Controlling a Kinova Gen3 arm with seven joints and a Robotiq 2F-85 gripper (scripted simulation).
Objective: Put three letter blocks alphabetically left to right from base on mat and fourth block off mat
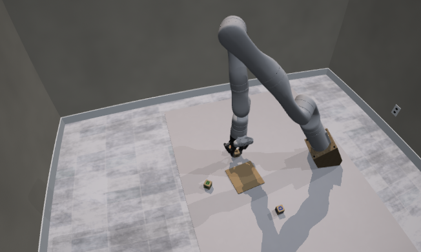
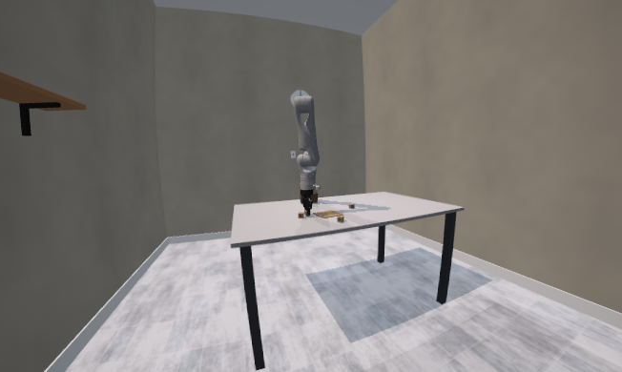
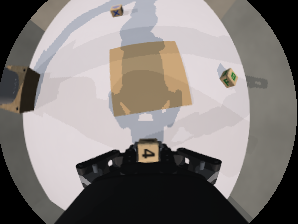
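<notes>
The block is right at my hand. Round my hand: tan mat (13 cm to the left, 2 cm below).
</notes>
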